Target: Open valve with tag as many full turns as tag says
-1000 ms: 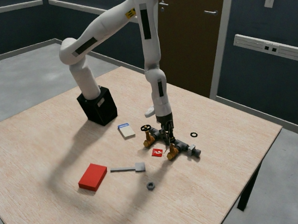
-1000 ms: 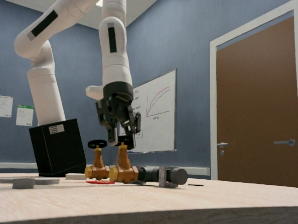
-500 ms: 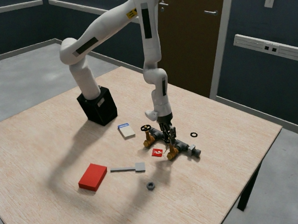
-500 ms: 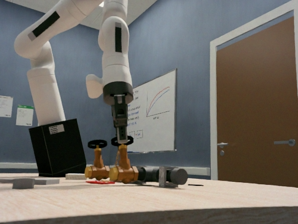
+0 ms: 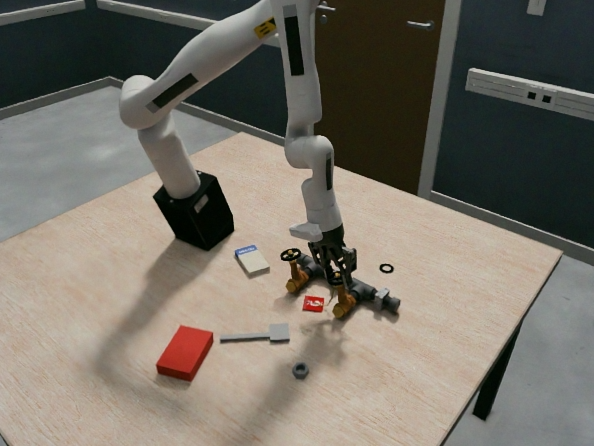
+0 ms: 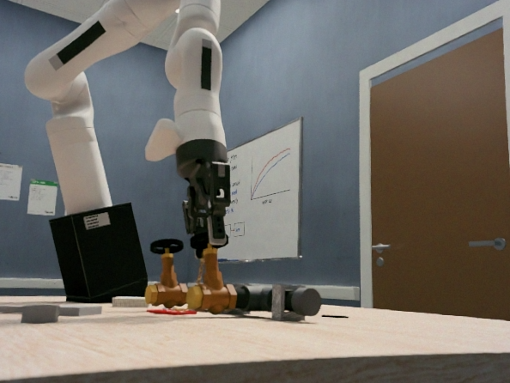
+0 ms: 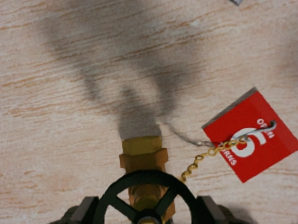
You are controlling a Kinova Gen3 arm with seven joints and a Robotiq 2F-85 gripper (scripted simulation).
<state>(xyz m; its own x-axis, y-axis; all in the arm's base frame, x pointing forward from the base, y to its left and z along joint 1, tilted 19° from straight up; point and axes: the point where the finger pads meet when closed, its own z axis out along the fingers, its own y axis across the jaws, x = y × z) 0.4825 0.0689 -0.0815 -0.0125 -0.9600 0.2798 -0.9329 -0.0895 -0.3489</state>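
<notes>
The red tag lies 100 mm below my hand, 60 mm behind it and 30 mm to the right of it. Round my hand: red block (350 mm to the right, 130 mm behind, 80 mm below); then white card box (290 mm behind, 90 mm below, 30 mm to the right); then grey t-shaped tool (190 mm to the right, 90 mm below, 60 mm behind).
</notes>
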